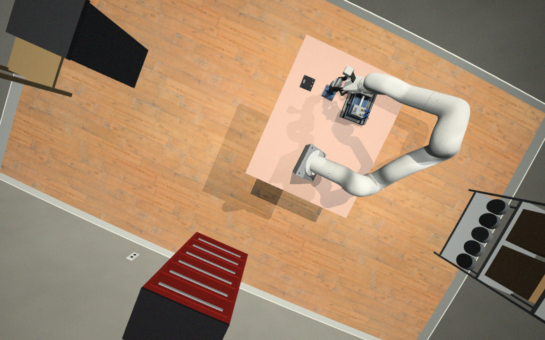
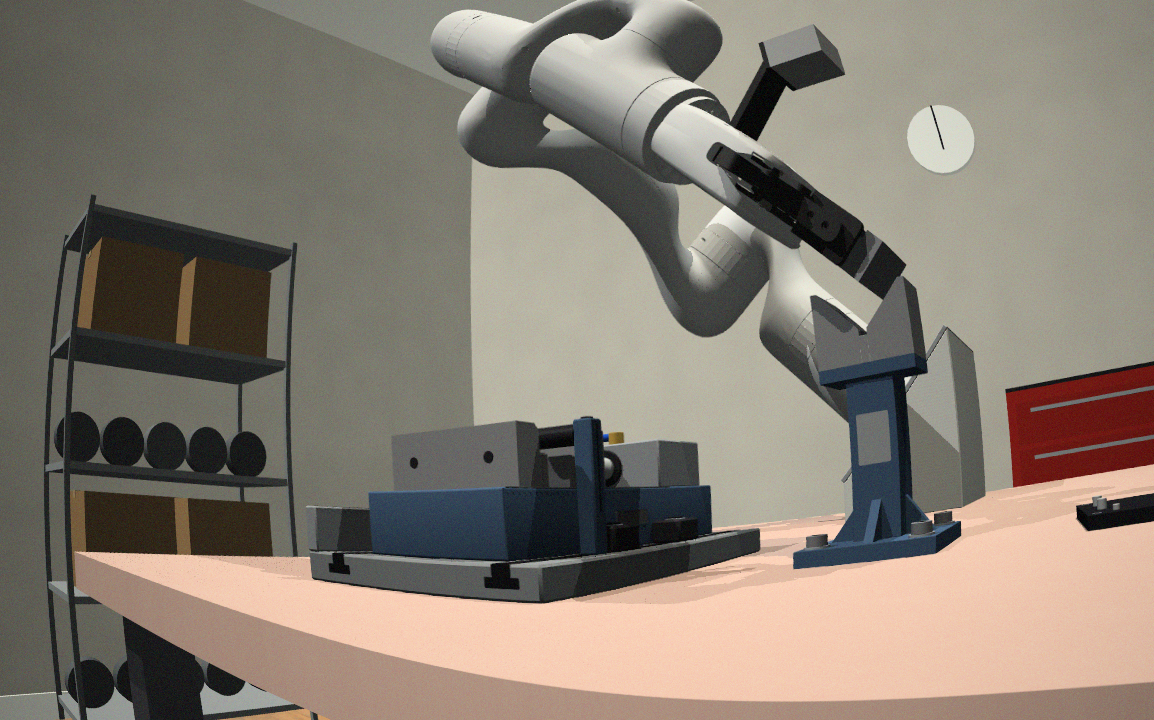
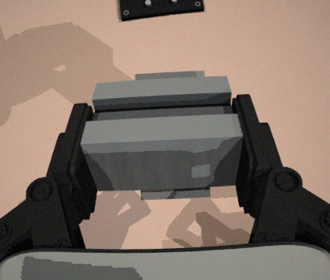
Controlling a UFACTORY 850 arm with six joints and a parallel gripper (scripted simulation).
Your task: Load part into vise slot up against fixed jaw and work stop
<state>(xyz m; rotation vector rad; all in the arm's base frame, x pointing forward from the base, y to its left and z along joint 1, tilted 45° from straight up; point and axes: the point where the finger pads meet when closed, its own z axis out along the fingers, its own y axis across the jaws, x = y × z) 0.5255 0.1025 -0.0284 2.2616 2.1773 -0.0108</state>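
Right now my hand is 1 cm to the right of the part. Also, from my hand: cylinder rod (22 cm to the right, 12 cm below, 2 cm ahead); then moving jaw (22 cm to the right, 12 cm below, 7 cm ahead); then work stop rod (17 cm to the right, 10 cm below, 10 cm ahead).
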